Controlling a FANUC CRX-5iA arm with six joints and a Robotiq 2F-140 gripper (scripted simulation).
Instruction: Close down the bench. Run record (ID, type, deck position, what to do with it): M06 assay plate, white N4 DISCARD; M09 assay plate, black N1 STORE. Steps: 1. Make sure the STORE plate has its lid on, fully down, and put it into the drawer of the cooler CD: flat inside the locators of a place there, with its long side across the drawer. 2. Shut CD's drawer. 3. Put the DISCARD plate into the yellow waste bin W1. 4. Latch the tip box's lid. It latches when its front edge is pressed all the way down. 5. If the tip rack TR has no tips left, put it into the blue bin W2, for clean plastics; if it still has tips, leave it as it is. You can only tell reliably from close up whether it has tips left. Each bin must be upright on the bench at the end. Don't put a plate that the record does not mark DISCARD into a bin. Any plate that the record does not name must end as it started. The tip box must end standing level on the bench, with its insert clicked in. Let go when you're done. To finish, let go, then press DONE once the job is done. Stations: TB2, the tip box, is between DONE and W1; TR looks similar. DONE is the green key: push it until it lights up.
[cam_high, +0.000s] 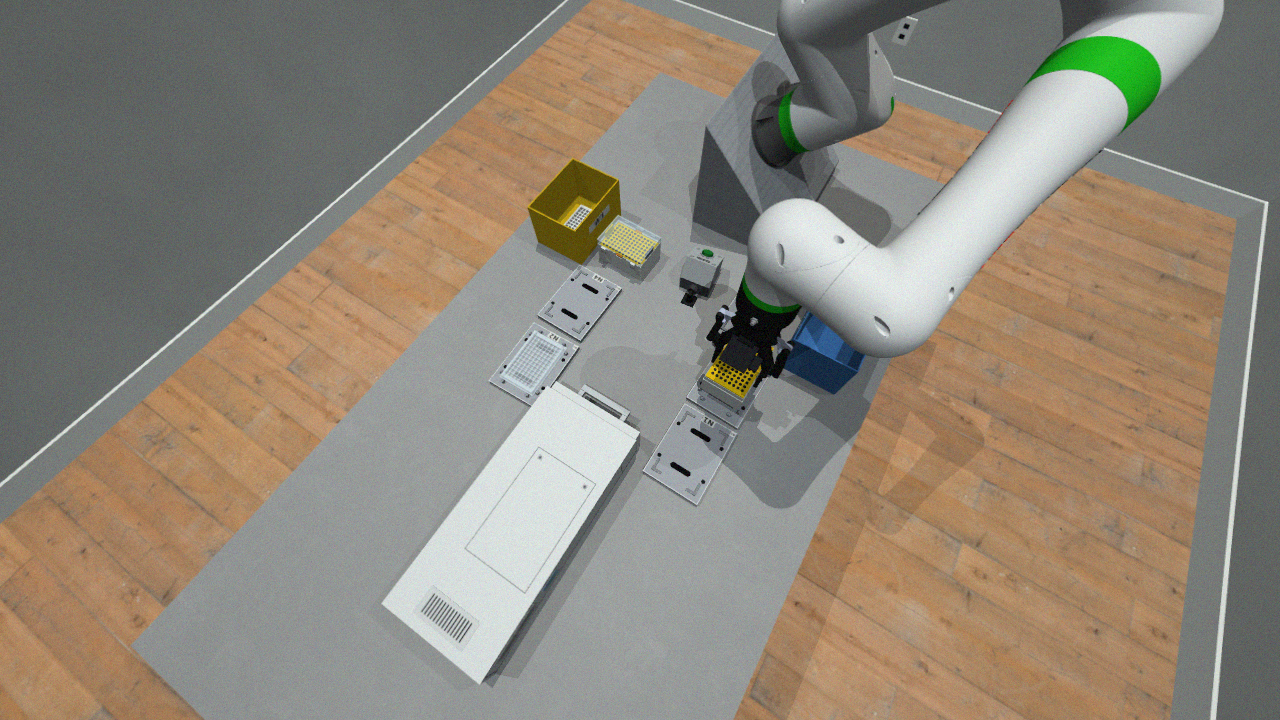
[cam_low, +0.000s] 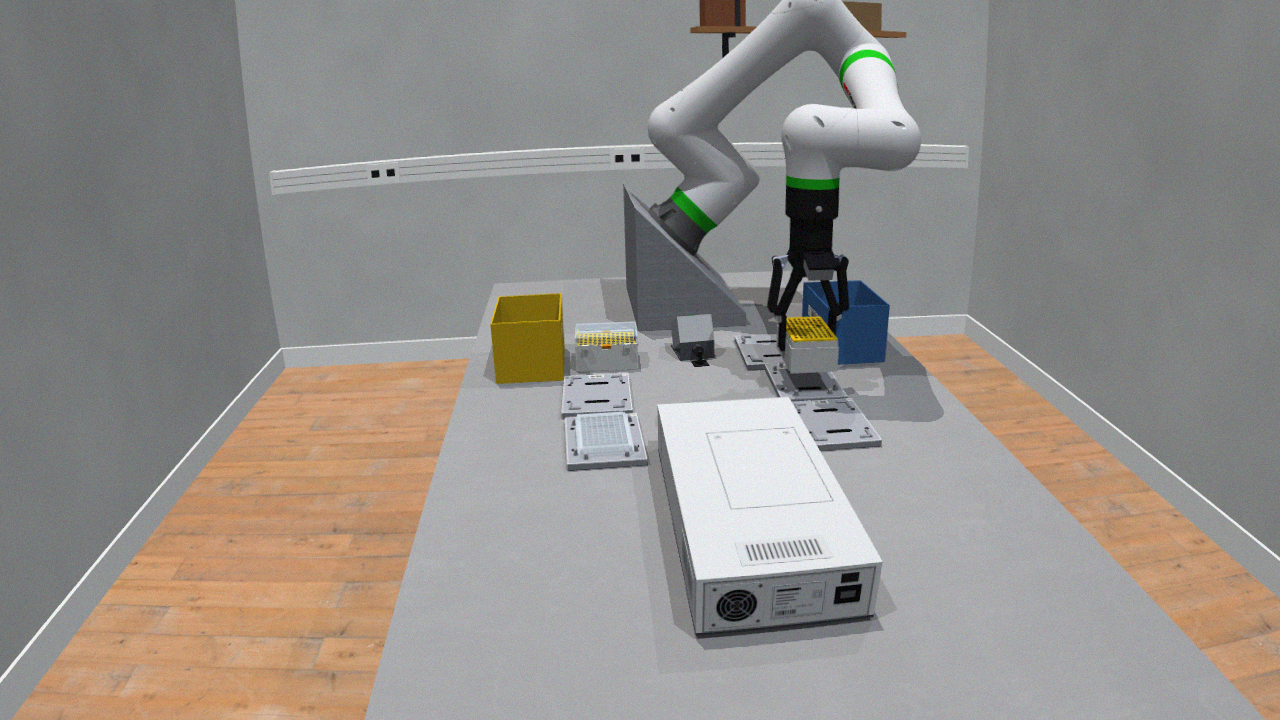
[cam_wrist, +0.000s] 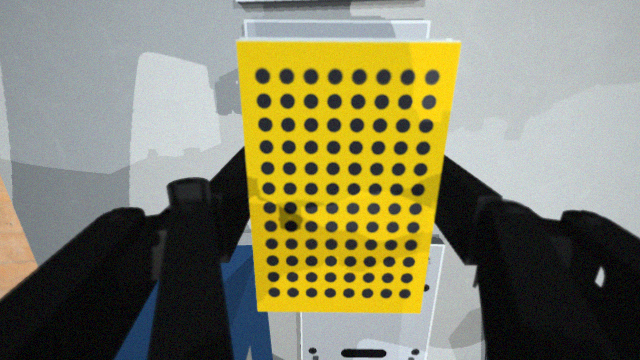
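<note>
The blue bin W2 lies 18 cm behind my hand, 13 cm to the left of it and 6 cm below it. Also, from my hand: green DONE key: 23 cm behind, 18 cm to the right, 3 cm below; tip rack TR: 1 cm behind, 1 cm to the right, 1 cm below; nest N1: 17 cm ahead, 9 cm below.
</note>
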